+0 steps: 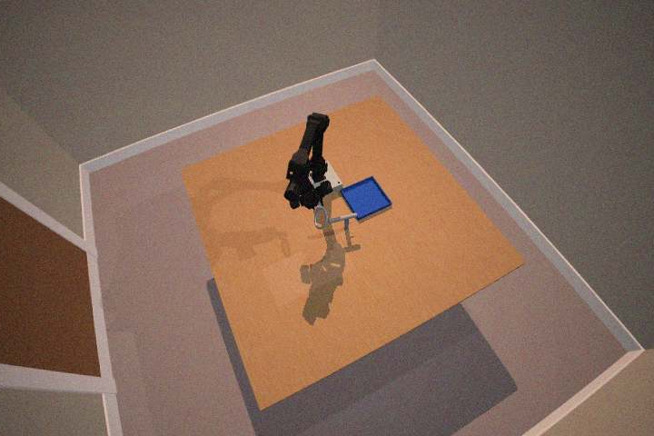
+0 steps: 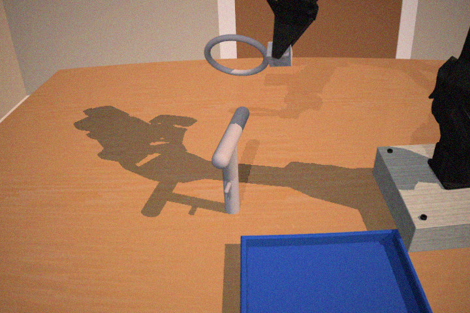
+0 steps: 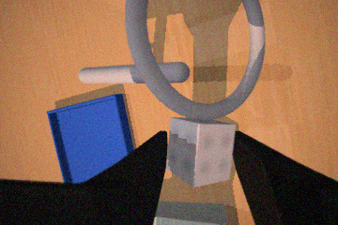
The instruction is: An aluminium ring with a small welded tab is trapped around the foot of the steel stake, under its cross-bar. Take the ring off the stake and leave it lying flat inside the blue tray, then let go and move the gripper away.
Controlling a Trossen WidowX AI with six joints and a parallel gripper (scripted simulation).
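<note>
My gripper tip is 3 cm past the blue tray, 27 cm to the right of it and 17 cm above it. From my gripper tip the other things lie so: aluminium ring 4 cm ahead, 2 cm to the right.
</note>
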